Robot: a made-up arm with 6 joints.
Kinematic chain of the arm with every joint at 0, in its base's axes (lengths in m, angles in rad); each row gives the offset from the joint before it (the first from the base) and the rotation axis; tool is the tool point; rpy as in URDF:
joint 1: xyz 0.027 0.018 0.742 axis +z
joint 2: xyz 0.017 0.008 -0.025 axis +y
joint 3: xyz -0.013 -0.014 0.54 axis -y
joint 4: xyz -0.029 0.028 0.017 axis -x
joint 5: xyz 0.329 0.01 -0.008 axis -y
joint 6: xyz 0 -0.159 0.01 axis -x
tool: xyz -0.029 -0.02 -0.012 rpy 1.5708 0 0
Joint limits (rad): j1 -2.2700..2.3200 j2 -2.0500..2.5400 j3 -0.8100..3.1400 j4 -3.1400..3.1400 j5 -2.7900..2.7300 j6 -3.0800..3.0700
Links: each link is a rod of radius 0.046 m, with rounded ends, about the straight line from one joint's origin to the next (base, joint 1, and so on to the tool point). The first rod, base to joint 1, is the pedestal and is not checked.
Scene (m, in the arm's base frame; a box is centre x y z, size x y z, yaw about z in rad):
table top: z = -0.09
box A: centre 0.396 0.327 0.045 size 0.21 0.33 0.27 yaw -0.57
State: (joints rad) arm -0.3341 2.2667 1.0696 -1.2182 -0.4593 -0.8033
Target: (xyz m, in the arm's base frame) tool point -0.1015 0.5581 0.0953
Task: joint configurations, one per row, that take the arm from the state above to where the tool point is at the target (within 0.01 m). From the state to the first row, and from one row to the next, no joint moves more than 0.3 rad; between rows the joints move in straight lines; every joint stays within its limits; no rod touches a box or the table.
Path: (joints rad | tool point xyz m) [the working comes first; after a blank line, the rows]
Joints at the target: 1.6850 2.2953 1.5986 -1.7896 -0.3224 -0.7698
Straight joint move there: touches box A.

1: -0.0739 2.1183 1.3496 -1.1011 -0.5914 -0.7745 | 0.6152 -0.0718 0.1722
2: 0.1863 1.9699 1.6297 -0.9840 -0.7235 -0.7456 | 0.7634 0.0899 0.3239
3: 0.4465 1.8215 1.9097 -0.8668 -0.8556 -0.7168 | 0.8052 0.2979 0.5217
4: 0.7067 1.6731 2.1898 -0.7497 -0.9877 -0.6880 | 0.7263 0.4844 0.7381
5: 0.9513 1.8286 2.0420 -1.0097 -0.8214 -0.7084 | 0.5631 0.6570 0.5392
6: 1.1958 1.9842 1.8942 -1.2697 -0.6551 -0.7289 | 0.3327 0.7287 0.3564
7: 1.4404 2.1398 1.7464 -1.5297 -0.4888 -0.7494 | 0.0939 0.6889 0.2061
8: 1.6850 2.2953 1.5986 -1.7896 -0.3224 -0.7698 | -0.1015 0.5581 0.0953

